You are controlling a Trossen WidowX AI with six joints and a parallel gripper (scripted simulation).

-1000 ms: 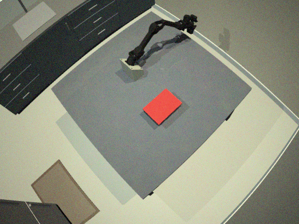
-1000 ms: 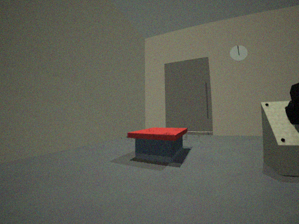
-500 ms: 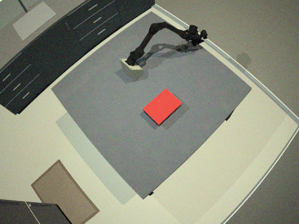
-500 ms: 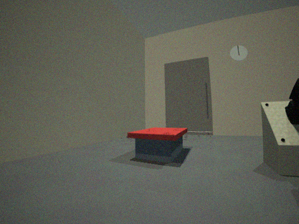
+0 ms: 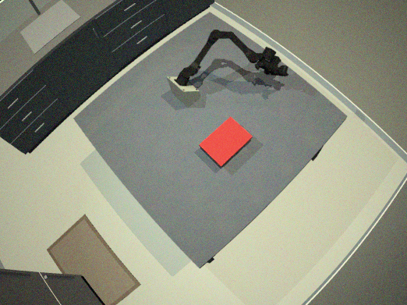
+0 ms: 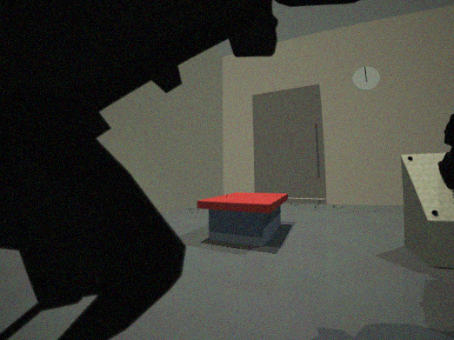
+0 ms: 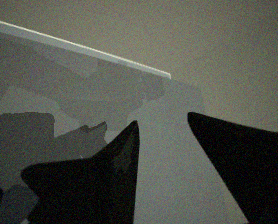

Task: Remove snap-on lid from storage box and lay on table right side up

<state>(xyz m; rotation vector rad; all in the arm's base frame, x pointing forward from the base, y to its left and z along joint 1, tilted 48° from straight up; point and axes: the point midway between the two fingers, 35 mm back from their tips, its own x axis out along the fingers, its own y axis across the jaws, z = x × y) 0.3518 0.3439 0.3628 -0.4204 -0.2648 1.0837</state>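
The red lid is 7 cm ahead of my gripper tip, 55 cm to the right of it and 5 cm below it. Round my gripper tip: grey-blue storage box (7 cm ahead, 55 cm to the right, 9 cm below).
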